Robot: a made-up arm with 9 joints. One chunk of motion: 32 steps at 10 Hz.
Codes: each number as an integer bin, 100 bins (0 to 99) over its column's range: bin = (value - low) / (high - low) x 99, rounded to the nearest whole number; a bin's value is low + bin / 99 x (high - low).
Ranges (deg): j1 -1.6..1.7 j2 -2.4..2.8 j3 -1.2..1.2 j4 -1..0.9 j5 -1.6..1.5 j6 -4.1..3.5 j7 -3.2..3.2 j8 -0.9..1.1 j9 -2..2
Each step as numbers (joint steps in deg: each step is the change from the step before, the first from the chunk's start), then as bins.
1 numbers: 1.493 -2.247 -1.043 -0.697 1.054 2.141 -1.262 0.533 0.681
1 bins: 93 3 6 16 85 81 30 71 66
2 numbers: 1.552 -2.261 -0.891 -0.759 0.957 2.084 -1.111 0.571 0.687
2 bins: 95 3 13 13 82 81 32 73 67
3 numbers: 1.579 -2.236 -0.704 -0.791 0.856 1.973 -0.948 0.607 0.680
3 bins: 95 3 20 11 78 79 35 75 66
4 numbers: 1.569 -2.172 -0.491 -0.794 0.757 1.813 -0.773 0.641 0.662
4 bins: 95 4 29 11 75 77 38 76 66
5 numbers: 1.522 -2.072 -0.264 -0.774 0.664 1.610 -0.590 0.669 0.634
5 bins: 94 6 39 12 72 74 40 78 65
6 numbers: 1.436 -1.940 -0.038 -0.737 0.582 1.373 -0.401 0.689 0.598
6 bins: 91 9 48 14 70 71 43 79 64
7 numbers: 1.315 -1.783 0.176 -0.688 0.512 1.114 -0.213 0.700 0.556
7 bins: 87 12 57 16 67 68 46 79 63
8 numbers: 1.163 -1.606 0.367 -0.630 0.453 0.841 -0.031 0.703 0.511
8 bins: 83 15 65 19 66 64 49 79 62
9 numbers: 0.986 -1.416 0.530 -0.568 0.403 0.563 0.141 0.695 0.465
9 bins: 78 19 71 23 64 61 52 79 61
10 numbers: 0.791 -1.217 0.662 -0.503 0.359 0.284 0.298 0.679 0.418
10 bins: 72 23 77 26 63 57 54 78 60
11 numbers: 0.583 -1.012 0.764 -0.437 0.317 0.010 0.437 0.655 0.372
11 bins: 65 26 81 29 61 54 56 77 59
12 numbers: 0.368 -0.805 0.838 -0.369 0.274 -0.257 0.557 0.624 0.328
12 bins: 59 30 84 33 60 50 58 75 58
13 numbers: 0.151 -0.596 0.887 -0.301 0.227 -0.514 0.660 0.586 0.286
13 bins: 53 34 86 36 58 47 60 74 57
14 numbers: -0.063 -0.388 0.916 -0.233 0.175 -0.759 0.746 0.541 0.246
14 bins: 46 38 87 40 57 44 61 71 56
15 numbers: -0.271 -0.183 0.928 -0.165 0.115 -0.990 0.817 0.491 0.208
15 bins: 40 42 88 44 55 41 62 69 55
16 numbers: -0.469 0.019 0.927 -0.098 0.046 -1.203 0.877 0.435 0.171
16 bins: 34 46 88 47 53 38 63 66 54
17 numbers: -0.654 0.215 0.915 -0.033 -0.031 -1.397 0.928 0.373 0.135
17 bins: 28 50 87 50 50 35 64 63 53
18 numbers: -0.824 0.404 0.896 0.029 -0.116 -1.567 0.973 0.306 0.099
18 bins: 23 53 86 54 47 33 65 60 52
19 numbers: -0.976 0.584 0.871 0.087 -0.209 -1.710 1.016 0.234 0.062
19 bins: 19 57 85 57 44 31 65 56 51
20 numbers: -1.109 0.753 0.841 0.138 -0.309 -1.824 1.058 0.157 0.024
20 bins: 15 60 84 59 41 30 66 52 50
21 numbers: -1.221 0.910 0.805 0.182 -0.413 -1.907 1.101 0.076 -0.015
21 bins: 11 63 83 62 38 29 67 48 49
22 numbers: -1.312 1.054 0.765 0.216 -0.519 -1.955 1.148 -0.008 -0.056
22 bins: 9 66 81 63 35 28 67 44 48
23 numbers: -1.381 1.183 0.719 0.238 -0.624 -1.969 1.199 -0.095 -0.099
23 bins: 7 68 79 65 31 28 68 40 47
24 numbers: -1.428 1.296 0.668 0.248 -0.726 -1.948 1.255 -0.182 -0.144
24 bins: 5 70 77 65 28 28 69 36 46
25 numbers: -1.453 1.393 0.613 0.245 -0.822 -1.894 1.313 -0.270 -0.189
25 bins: 4 72 75 65 25 29 70 31 45
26 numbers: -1.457 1.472 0.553 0.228 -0.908 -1.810 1.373 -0.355 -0.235
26 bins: 4 74 72 64 22 30 71 27 44
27 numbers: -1.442 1.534 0.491 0.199 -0.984 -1.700 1.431 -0.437 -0.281
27 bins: 5 75 70 62 20 31 72 23 43
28 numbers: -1.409 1.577 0.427 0.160 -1.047 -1.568 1.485 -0.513 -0.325
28 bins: 6 76 67 60 18 33 72 19 41
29 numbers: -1.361 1.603 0.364 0.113 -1.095 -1.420 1.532 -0.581 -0.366
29 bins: 7 76 65 58 16 35 73 16 40
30 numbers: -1.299 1.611 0.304 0.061 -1.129 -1.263 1.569 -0.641 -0.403
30 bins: 9 76 62 55 15 37 74 13 40
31 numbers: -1.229 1.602 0.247 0.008 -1.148 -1.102 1.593 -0.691 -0.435
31 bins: 11 76 60 53 14 39 74 10 39
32 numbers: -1.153 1.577 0.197 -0.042 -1.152 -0.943 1.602 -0.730 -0.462
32 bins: 13 76 58 50 14 41 74 8 38
